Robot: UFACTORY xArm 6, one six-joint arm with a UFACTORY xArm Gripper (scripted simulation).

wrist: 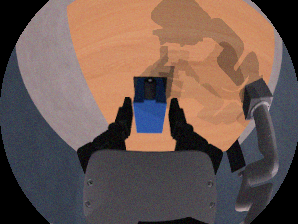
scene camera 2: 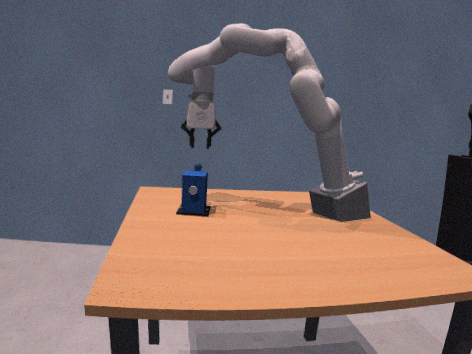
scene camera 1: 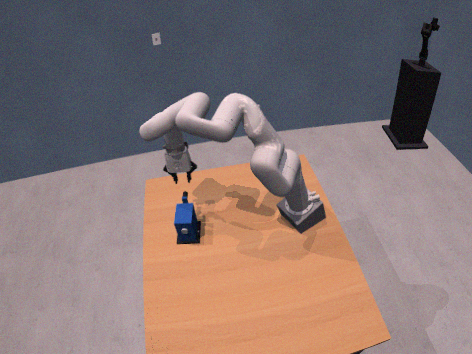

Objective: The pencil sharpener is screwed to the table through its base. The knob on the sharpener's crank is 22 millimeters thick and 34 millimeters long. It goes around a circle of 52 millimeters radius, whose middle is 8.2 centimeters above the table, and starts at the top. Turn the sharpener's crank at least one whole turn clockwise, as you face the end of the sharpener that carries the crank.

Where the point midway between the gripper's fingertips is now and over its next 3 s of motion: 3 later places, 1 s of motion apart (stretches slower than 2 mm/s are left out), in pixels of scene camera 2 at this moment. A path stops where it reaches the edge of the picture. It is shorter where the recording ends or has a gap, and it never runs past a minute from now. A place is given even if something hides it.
My gripper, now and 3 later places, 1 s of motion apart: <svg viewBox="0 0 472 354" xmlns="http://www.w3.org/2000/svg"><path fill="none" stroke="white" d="M200 148L199 153L199 161L199 164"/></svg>
